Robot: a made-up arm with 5 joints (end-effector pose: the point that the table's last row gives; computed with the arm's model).
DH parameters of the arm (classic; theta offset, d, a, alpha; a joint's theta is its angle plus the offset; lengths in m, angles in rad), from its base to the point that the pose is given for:
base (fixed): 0 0 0.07 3.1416
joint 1: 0 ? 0.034 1.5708
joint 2: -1.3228 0 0.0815 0
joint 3: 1.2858 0 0.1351 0
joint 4: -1.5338 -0.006 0 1.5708
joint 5: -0.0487 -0.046 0 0
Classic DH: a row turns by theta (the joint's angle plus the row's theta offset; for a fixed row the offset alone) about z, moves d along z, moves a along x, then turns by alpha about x.
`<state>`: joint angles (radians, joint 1 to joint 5).
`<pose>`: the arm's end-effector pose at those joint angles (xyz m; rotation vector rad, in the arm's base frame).
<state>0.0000 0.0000 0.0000 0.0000 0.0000</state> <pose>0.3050 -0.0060 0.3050 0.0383 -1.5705 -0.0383</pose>
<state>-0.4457 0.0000 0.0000 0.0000 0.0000</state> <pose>0.2846 0.0959 0.3050 0.3864 -1.5313 0.3114</pose>
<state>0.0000 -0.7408 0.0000 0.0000 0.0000</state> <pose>0.1956 -0.0060 0.4186 0.0563 -2.3110 -0.0248</pose>
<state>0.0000 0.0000 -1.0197 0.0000 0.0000</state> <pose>0.2145 -0.0060 0.4568 0.0631 -2.5898 -0.0178</pose>
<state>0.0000 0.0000 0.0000 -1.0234 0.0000</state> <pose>0.2830 -0.0060 0.3443 0.0632 -2.5935 -0.0177</pose>
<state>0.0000 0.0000 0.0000 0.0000 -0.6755</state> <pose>0.3050 -0.0060 0.3050 0.5665 -1.4955 -0.5665</pose>
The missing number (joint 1, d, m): -0.221
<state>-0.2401 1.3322 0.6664 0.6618 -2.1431</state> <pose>0.0940 -0.0003 0.0740 -1.1859 0.4394 -1.7285</pose>
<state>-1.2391 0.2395 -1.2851 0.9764 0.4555</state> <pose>0.1348 0.1696 0.4155 0.7262 -1.6432 1.2290</pose>
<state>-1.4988 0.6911 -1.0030 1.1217 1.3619</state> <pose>0.0946 0.2574 0.2820 0.0988 -1.0610 2.6279</pose>
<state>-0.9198 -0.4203 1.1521 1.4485 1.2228</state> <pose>0.1338 0.0739 0.1771 0.0930 0.7270 2.0177</pose>
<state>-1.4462 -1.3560 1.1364 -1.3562 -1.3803</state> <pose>0.0873 0.0901 0.3377 -3.1088 0.4165 0.0001</pose>
